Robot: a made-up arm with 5 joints.
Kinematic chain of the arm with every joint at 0, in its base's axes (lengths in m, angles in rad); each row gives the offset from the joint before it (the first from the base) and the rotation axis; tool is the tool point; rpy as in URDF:
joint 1: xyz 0.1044 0 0.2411 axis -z
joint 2: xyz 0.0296 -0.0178 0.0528 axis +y
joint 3: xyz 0.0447 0 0.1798 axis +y
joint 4: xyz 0.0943 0 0.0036 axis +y
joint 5: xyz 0.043 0.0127 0 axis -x
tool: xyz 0 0 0 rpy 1.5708 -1.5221 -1.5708
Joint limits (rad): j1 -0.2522..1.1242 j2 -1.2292..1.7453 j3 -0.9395..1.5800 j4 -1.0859..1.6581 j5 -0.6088..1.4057
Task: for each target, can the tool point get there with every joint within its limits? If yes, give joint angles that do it. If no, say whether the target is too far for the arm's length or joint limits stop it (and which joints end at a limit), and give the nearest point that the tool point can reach.
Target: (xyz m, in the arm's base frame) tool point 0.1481 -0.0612 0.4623
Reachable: yes | joints 0.8825 -0.7189 0.5153 0.6590 1.0918
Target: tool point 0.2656 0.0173 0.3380
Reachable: yes | joints -0.1382 0.2704 0.7138 0.9136 0.0050
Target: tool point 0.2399 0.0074 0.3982
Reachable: yes | joints -0.0920 -0.0939 0.5320 1.3339 0.8715
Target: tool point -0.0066 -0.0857 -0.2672
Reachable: no: too far | nearest point 0.1662 -0.1408 0.0890 | short by 0.400 m
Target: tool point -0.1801 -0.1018 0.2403
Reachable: no: joint limits stop it (at a limit: joint 1, joint 2, joint 3, joint 4) | nearest point -0.1109 -0.0607 0.4673 | short by 0.241 m
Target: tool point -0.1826 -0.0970 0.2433
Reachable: no: joint limits stop it (at a limit: joint 1, joint 2, joint 3, joint 4) | nearest point -0.1109 -0.0607 0.4673 | short by 0.238 m
